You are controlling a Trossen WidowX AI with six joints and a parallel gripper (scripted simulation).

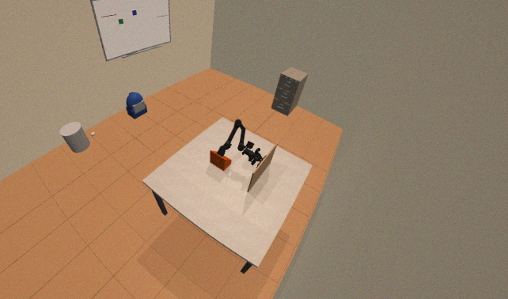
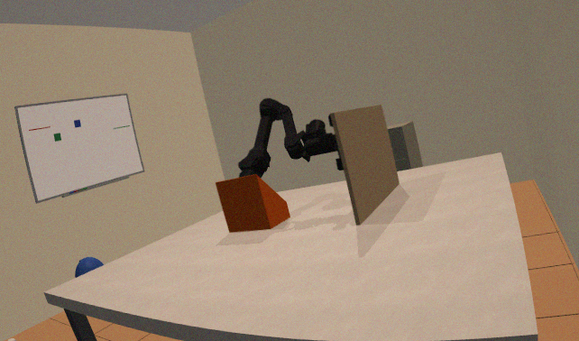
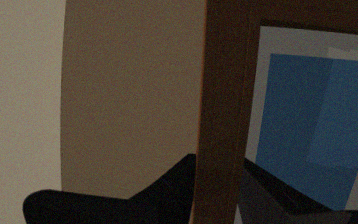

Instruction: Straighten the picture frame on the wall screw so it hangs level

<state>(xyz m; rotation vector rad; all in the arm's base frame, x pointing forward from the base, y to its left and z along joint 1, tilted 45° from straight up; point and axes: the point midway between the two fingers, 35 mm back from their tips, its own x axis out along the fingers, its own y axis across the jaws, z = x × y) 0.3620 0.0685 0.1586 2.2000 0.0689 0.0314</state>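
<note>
The picture frame is 10 mm to the right of my gripper tip and 50 mm below it. Round my gripper tip: wall panel 10 mm ahead, 20 mm to the right, 60 mm below.
</note>
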